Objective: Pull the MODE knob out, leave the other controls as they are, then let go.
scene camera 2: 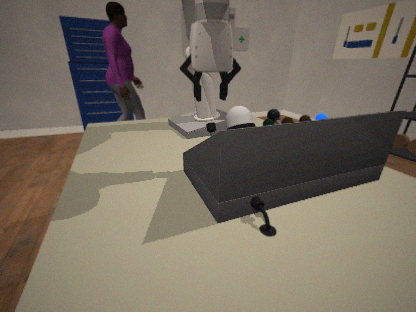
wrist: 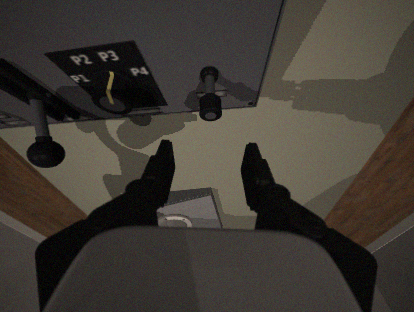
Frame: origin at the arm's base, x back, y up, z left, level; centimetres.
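Where they show: gripper, between the fingertips: point(scene camera 2: 210, 100) point(wrist: 208, 155); arm's base, origin of its link: point(scene camera 2: 207, 117) point(wrist: 173, 224).
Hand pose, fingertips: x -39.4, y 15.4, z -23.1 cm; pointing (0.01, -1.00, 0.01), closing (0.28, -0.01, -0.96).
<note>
Each offset is from my fingertips to the top centre of the thing. "pt": to the spot under its first point. Level surfaces: height alone.
The MODE knob @(dx -1.0, dy -5.5, dz -0.3 cm) point(scene camera 2: 211, 127) point(wrist: 210, 107) is a black cap on a grey stem that stands out from the sloping panel near one corner of the dark console point(scene camera 2: 300, 155) point(wrist: 200, 30). The stem partly hides its label. My gripper point(scene camera 2: 210, 98) point(wrist: 208, 155) is open and empty. In the wrist view its fingertips are below the knob in the picture, apart from it, one to each side. In the scene view it hangs above and behind the knob. A rotary selector @(dx -4.5, dy -7.3, dz +11.3 cm) point(wrist: 112, 104) with a yellow pointer and P1 to P4 marks is beside the knob.
A lever with a black ball @(dx -0.3, dy -4.5, dz +24.1 cm) point(wrist: 45, 152) stands out from the console. A white dome @(pt dx -18.2, dy -0.1, dz -5.2 cm) point(scene camera 2: 239, 117) and a blue knob @(pt dx -20.9, dy -1.9, dz +16.0 cm) point(scene camera 2: 321, 117) show over its top edge. A small bent black stalk @(pt dx -26.6, dy -20.5, dz -3.1 cm) point(scene camera 2: 267, 229) stands on the table @(dy -21.0 cm) point(scene camera 2: 125, 280). A person point(scene camera 2: 118, 55) stands beyond the table.
</note>
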